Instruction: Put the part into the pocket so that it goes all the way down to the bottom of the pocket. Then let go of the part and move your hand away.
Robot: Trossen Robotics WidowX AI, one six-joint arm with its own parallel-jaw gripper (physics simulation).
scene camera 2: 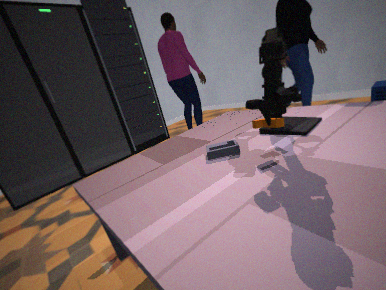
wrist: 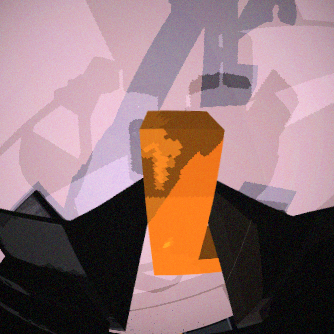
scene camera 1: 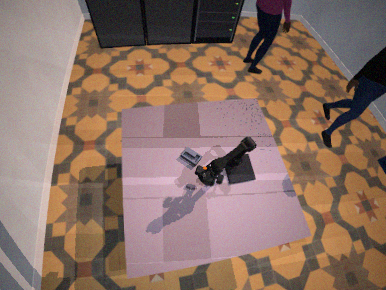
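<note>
My gripper is shut on the orange part, an elongated block that sticks out forward between the black fingers in the wrist view. I hold it above the pink table top, close to the arm's base. The grey block with the T-shaped pocket lies on the table to the left of the gripper, apart from it. The pocket is empty. It does not show in the wrist view.
The arm's black base plate sits right of the gripper. Dark server racks stand along the back wall. A person in a magenta top and another in black stand on the floor beyond the table.
</note>
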